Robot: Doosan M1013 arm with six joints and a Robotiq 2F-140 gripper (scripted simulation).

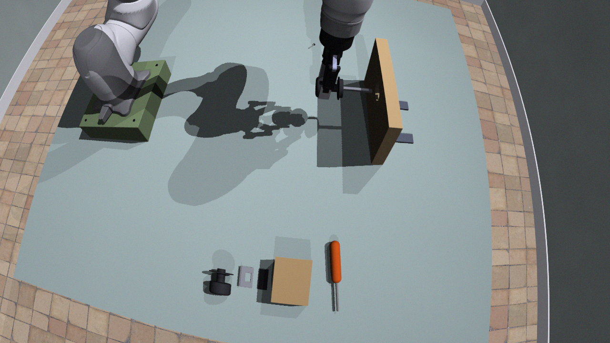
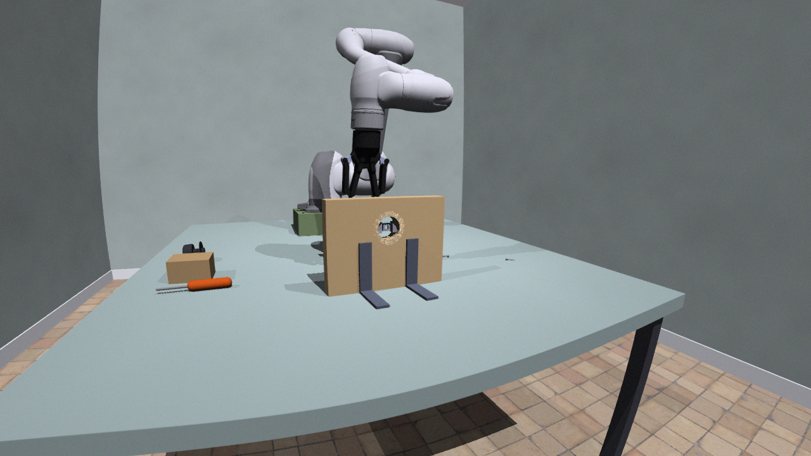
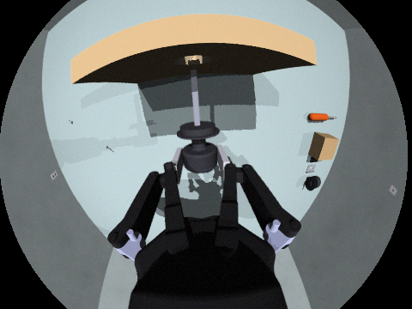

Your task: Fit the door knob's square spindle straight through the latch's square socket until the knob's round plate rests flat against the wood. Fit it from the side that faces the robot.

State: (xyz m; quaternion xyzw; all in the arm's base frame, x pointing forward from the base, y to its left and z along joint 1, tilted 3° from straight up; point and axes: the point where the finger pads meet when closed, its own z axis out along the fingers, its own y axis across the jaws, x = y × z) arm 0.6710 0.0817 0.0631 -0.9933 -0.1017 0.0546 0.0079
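Right now my hand is 16 cm short of the latch socket, 3 cm to the right of it and 3 cm above it. Round my hand: orange-handled screwdriver 46 cm to the right, 16 cm below, 14 cm ahead; wooden block 49 cm to the right, 14 cm below, 3 cm ahead; upright wood panel 16 cm ahead, 5 cm below, 3 cm to the left.
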